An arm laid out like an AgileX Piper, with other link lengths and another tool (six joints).
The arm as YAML. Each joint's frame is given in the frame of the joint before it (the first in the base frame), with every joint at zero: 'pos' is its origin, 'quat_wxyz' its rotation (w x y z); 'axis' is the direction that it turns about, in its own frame. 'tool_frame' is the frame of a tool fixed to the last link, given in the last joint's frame.
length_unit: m
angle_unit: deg
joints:
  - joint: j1
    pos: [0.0, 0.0, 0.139]
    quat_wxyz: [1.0, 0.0, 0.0, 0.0]
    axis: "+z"
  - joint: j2
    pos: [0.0, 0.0, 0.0]
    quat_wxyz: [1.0, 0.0, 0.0, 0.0]
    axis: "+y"
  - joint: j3
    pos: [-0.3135, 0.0, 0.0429]
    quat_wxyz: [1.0, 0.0, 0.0, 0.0]
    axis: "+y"
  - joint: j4
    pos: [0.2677, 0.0, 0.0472]
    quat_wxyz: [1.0, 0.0, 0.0, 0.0]
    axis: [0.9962, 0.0, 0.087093]
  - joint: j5
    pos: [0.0, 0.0, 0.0]
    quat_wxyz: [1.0, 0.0, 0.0, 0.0]
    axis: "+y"
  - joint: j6
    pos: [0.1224, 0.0, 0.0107]
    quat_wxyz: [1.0, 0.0, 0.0, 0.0]
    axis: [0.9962, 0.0, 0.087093]
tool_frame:
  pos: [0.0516, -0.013, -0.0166]
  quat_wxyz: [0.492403, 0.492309, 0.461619, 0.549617]
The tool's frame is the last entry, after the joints.
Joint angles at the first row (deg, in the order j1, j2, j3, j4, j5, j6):
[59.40, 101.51, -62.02, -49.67, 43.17, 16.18]
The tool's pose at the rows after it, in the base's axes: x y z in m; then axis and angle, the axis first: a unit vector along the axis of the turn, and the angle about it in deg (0 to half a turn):
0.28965 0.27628 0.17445 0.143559 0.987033 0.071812 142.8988
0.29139 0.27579 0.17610 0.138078 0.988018 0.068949 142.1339
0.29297 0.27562 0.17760 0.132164 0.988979 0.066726 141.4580
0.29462 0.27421 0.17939 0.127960 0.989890 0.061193 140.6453
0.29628 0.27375 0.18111 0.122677 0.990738 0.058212 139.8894
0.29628 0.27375 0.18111 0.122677 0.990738 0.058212 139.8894
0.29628 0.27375 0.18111 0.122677 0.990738 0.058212 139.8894
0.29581 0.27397 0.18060 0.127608 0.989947 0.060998 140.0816
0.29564 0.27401 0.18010 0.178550 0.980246 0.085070 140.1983
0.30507 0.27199 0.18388 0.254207 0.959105 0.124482 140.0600
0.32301 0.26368 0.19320 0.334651 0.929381 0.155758 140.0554
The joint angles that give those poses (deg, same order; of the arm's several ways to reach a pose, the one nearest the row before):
[59.40, 101.51, -62.03, -50.06, 43.30, 14.99]
[59.40, 101.51, -62.03, -51.06, 43.53, 14.99]
[59.40, 101.51, -62.03, -51.95, 43.66, 14.90]
[59.40, 101.51, -62.03, -52.91, 44.21, 14.90]
[59.40, 101.51, -62.02, -53.89, 44.46, 14.90]
[59.40, 101.51, -62.02, -53.89, 44.46, 14.90]
[59.40, 101.51, -62.02, -53.89, 44.46, 14.90]
[59.40, 101.51, -62.02, -53.70, 44.34, 15.39]
[59.27, 101.51, -62.14, -54.18, 44.02, 21.71]
[57.64, 101.51, -63.10, -55.35, 42.93, 30.19]
[54.50, 101.51, -65.38, -55.10, 42.68, 36.22]

